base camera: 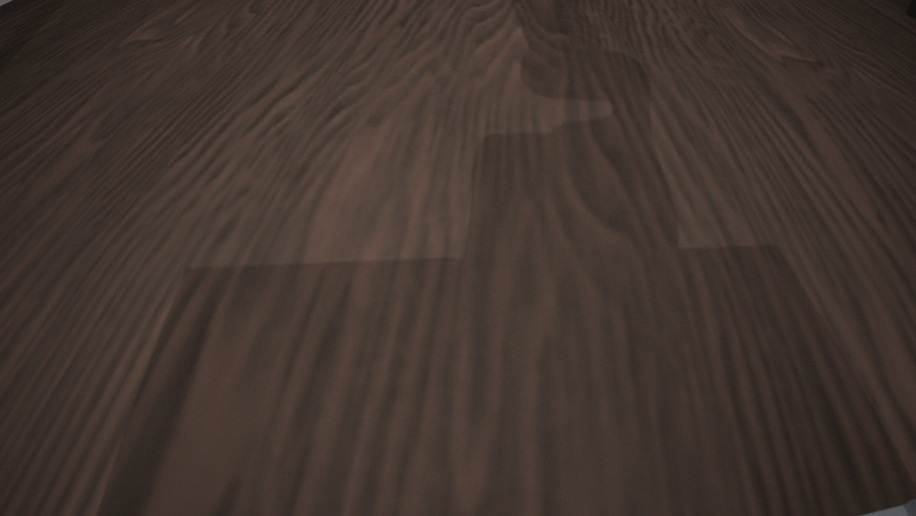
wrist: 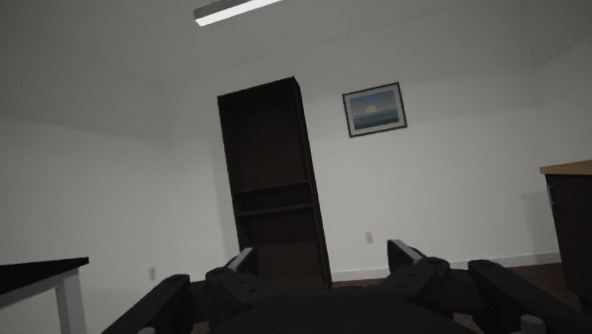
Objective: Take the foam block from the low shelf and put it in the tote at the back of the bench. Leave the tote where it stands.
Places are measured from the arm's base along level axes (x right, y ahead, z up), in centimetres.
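Pixels of known places: gripper, between the fingertips: (wrist: 321,258).
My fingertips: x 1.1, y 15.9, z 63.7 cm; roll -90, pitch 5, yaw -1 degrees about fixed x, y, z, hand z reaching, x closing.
Behind a point stands the place of what it marks.
In the wrist view a tall dark shelf unit (wrist: 306,150) @[x 1.1, y 211.1, z 92.8 cm] stands against the far wall, left of the middle, with boards at mid height. No foam block can be made out on it; its lower part is dark and partly behind my gripper. The end of the bench (wrist: 50,267) @[x -95.7, y 75.7, z 51.8 cm], with a black top and pale legs, shows at the lower left. The tote does not show in either view. My gripper (wrist: 321,258) @[x 1.1, y 15.9, z 63.7 cm] is open and empty, well short of the shelf unit.
A dark cabinet (wrist: 572,220) @[x 142.3, y 136.0, z 20.6 cm] with a light wooden top stands at the right edge of the wrist view. A framed picture (wrist: 375,110) @[x 73.9, y 227.1, z 122.0 cm] hangs on the far wall. The base camera view shows the dark wooden floor (base camera: 384,352) @[x -4.6, y 34.8, z -39.6 cm] with shadows across it.
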